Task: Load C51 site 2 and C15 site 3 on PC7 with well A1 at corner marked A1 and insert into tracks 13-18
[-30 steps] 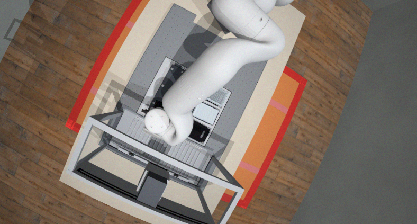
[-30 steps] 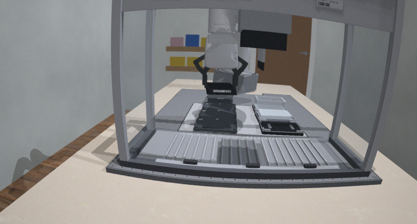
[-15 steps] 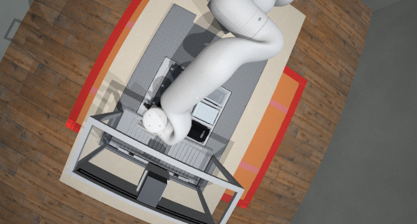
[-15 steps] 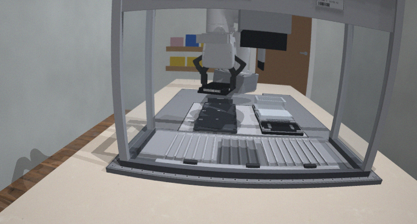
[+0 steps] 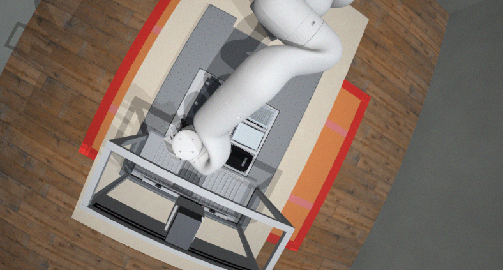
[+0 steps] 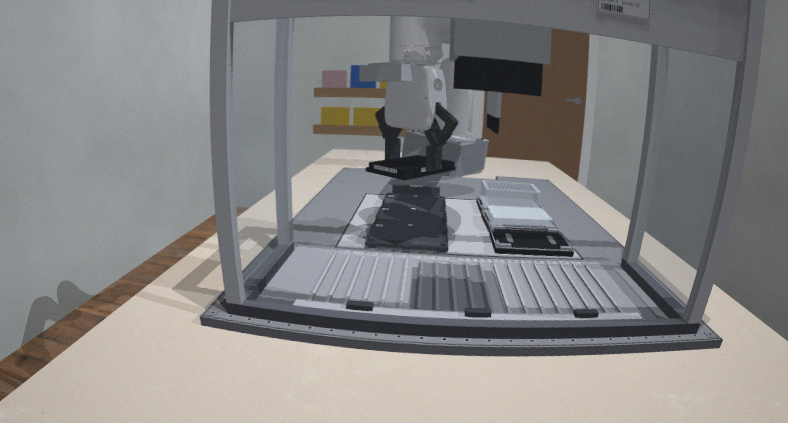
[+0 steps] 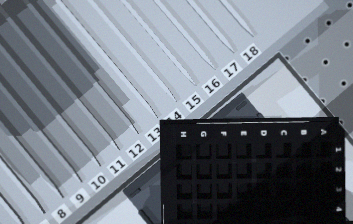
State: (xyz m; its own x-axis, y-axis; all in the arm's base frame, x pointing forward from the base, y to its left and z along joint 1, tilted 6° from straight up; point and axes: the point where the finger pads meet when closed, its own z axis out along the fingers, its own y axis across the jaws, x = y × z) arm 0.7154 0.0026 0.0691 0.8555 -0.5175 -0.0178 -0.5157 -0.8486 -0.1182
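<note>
The black plate C15 lies 10 mm below my hand. From my hand the other things lie so: plate C16: 150 mm behind, 200 mm to the left, 120 mm below; plate carrier PC7: 110 mm behind, 10 mm to the right, 120 mm below; nest S3: 40 mm behind, 220 mm to the left, 130 mm below.
</note>
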